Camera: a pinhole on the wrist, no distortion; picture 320 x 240 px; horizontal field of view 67.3 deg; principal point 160.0 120.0 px. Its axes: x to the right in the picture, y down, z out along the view. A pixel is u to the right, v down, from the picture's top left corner.
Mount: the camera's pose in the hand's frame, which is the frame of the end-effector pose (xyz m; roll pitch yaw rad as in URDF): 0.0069 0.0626 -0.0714 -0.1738 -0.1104 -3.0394
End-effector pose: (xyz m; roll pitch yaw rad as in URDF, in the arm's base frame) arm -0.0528 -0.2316 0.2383 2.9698 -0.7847 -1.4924
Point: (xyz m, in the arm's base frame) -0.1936 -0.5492 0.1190
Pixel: 108 56
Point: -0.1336 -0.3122 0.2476
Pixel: 90 60
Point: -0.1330 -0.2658 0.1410
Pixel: 270 64
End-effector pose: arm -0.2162 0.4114 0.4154 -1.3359 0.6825 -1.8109
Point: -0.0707 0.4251 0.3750
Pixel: 209 36
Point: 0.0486 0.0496 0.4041
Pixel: 83 164
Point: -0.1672 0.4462 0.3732
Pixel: 227 57
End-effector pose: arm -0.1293 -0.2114 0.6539 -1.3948 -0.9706 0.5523
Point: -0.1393 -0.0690 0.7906
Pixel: 38 162
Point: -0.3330 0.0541 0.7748
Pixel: 151 138
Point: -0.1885 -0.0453 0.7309
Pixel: 118 128
